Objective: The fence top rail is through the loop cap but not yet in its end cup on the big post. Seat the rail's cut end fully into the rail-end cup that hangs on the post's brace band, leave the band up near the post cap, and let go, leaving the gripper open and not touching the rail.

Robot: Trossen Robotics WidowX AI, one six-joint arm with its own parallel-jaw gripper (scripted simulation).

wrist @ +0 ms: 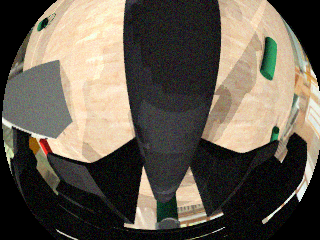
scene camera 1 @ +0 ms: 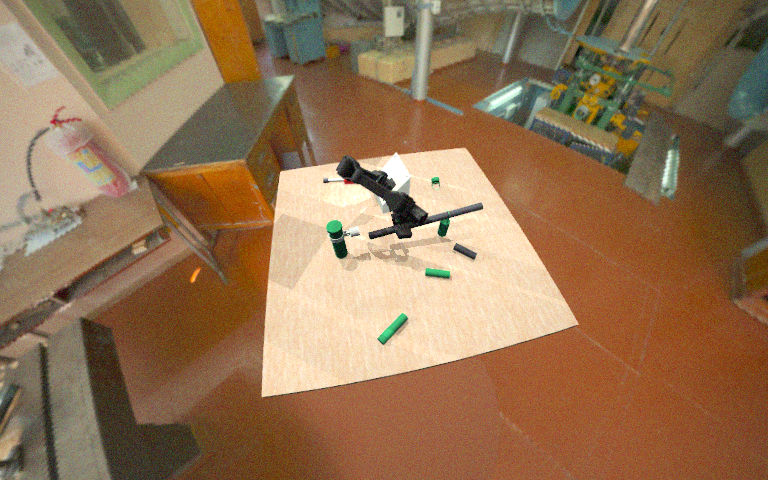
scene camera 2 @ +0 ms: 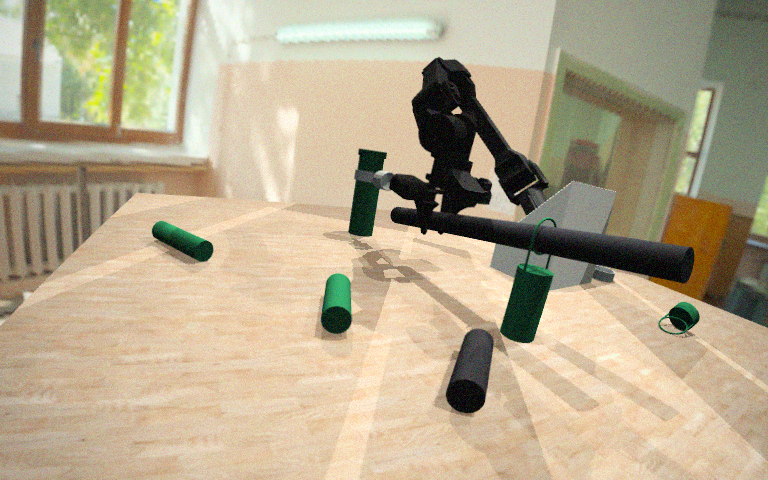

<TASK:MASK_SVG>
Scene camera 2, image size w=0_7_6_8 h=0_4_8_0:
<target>gripper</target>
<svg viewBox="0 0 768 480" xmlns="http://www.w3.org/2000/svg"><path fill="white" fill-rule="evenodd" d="M470 154L455 152L431 153L430 156L434 157L431 173L426 175L429 183L425 183L413 175L396 174L391 178L389 188L403 199L414 200L420 230L423 235L427 233L433 210L440 204L435 201L437 194L442 194L440 212L458 214L459 211L467 207L474 208L476 204L490 205L492 183L489 179L478 179L470 174L473 162L469 161Z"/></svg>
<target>long dark top rail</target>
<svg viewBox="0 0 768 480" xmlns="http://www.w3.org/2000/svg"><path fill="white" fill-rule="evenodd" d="M535 232L535 251L676 281L682 284L688 282L693 270L695 256L692 247L547 226L539 226ZM428 230L528 251L537 225L433 211ZM391 211L391 220L394 223L420 228L417 209L395 207Z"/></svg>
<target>short dark cylinder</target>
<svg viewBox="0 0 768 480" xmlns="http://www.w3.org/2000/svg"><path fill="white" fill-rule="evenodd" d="M479 328L471 329L465 335L446 391L448 404L460 413L475 413L485 403L494 339L491 334Z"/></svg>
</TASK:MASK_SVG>
